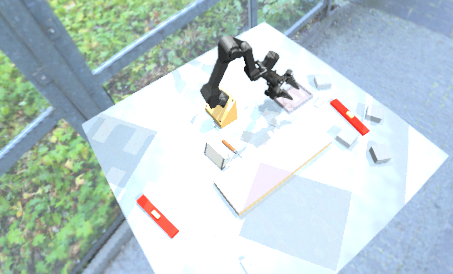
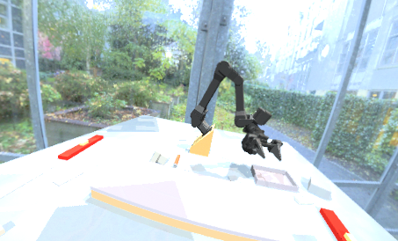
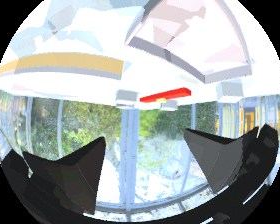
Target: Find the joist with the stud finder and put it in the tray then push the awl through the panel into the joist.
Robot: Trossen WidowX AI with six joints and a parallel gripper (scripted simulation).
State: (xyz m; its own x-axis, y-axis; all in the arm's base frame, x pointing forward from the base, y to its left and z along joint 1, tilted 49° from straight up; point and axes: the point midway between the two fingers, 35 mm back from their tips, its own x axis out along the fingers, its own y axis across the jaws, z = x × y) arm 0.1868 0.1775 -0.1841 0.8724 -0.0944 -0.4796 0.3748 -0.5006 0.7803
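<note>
The stud finder lies 5 cm behind my gripper tip, 42 cm to the right of it and 9 cm below it. Round my gripper tip: tray 5 cm behind, 5 cm to the left, 10 cm below; then awl 2 cm behind, 37 cm to the right, 11 cm below; then light 7 cm behind, 41 cm to the right, 10 cm below.
</note>
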